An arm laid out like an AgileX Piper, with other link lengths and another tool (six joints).
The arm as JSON. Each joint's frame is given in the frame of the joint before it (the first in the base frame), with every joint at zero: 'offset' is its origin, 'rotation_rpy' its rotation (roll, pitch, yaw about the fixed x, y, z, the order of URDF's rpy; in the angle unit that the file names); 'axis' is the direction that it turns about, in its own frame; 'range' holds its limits. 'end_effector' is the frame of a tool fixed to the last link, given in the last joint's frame.
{
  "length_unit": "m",
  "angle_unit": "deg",
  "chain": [
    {
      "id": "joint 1",
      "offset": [
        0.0,
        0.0,
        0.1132
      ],
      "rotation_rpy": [
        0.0,
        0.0,
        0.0
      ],
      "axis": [
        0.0,
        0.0,
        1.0
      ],
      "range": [
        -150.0,
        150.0
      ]
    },
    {
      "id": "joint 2",
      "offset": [
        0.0,
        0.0,
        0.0
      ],
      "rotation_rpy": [
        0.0,
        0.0,
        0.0
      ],
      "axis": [
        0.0,
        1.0,
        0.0
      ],
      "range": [
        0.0,
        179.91
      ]
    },
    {
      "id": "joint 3",
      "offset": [
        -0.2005,
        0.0,
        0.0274
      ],
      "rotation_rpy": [
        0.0,
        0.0,
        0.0
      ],
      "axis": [
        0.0,
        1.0,
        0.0
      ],
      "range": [
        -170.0,
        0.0
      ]
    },
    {
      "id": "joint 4",
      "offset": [
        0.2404,
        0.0,
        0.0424
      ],
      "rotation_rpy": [
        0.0,
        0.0,
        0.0
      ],
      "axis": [
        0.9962,
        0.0,
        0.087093
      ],
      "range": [
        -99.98,
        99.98
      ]
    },
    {
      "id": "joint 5",
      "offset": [
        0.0,
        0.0,
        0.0
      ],
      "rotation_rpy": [
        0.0,
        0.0,
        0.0
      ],
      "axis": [
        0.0,
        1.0,
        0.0
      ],
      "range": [
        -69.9,
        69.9
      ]
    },
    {
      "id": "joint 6",
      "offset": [
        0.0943,
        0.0,
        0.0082
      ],
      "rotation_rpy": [
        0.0,
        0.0,
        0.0
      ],
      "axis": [
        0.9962,
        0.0,
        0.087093
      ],
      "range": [
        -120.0,
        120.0
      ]
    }
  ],
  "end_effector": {
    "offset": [
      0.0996,
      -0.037,
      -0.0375
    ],
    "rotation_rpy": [
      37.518,
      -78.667,
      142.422
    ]
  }
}
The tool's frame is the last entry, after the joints.
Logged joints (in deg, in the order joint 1, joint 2, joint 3, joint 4, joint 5, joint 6), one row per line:
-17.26, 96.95, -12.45, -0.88, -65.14, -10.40
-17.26, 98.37, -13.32, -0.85, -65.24, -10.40
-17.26, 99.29, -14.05, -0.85, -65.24, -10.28
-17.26, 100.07, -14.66, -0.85, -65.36, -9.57
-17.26, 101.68, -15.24, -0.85, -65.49, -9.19
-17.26, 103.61, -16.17, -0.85, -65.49, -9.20
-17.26, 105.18, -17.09, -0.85, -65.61, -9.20
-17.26, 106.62, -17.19, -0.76, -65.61, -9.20
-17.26, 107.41, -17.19, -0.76, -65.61, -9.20
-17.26, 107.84, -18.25, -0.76, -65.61, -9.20
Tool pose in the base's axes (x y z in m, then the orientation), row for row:
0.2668, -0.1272, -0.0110, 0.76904, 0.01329, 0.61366, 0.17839
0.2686, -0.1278, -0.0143, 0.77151, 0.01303, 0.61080, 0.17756
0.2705, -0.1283, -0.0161, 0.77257, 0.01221, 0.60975, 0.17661
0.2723, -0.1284, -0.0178, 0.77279, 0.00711, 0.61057, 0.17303
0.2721, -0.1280, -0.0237, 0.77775, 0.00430, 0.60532, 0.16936
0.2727, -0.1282, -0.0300, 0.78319, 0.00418, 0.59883, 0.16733
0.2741, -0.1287, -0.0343, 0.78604, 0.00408, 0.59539, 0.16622
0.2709, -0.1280, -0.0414, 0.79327, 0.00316, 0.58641, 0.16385
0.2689, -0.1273, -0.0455, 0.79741, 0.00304, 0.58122, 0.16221
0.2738, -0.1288, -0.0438, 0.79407, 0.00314, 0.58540, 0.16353
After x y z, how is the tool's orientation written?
As a quaternion, x y z w.
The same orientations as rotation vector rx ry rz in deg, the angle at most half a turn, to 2 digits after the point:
124.62, 2.15, 99.44
125.08, 2.11, 99.02
125.31, 1.98, 98.90
125.60, 1.16, 99.23
126.66, 0.70, 98.58
127.69, 0.68, 97.63
128.23, 0.67, 97.13
129.58, 0.52, 95.79
130.37, 0.50, 95.03
129.73, 0.51, 95.64

